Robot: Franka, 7 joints.
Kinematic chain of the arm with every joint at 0, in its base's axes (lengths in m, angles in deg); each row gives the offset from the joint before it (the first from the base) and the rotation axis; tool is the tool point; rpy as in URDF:
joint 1: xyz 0 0 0.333 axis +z
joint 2: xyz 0 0 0 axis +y
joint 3: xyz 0 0 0.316 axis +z
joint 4: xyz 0.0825 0 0 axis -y
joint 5: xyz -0.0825 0 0.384 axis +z
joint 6: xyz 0 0 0 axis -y
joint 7: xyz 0.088 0 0 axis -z
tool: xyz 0 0 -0.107 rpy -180 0 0
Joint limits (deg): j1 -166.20..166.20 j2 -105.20..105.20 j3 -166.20..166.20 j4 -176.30..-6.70 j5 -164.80..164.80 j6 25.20..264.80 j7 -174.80..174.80
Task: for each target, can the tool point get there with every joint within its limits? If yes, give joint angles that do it. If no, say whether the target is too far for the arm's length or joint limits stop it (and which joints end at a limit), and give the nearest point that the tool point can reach.
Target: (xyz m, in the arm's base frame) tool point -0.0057 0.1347 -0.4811
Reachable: no: joint limits stop it (at a limit: joint 2) | nearest point -0.0070 0.1651 -0.3475 | short by 0.137 m
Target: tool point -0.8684 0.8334 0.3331
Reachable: no: too far | nearest point -0.6190 0.5940 0.3331 | short by 0.346 m
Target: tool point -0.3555 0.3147 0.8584
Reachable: yes | joints -23.71 -65.82 42.73 -63.90 44.31 246.72 14.31
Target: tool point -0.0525 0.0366 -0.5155
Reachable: no: joint limits stop it (at a limit: joint 2) | nearest point -0.0997 0.0695 -0.3355 | short by 0.189 m
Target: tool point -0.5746 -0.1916 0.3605
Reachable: yes | joints 71.26 -23.13 127.27 -112.98 -55.08 123.70 75.94
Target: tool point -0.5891 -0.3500 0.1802
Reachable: yes | joints -135.93 75.65 -27.33 -34.52 1.34 54.21 20.27
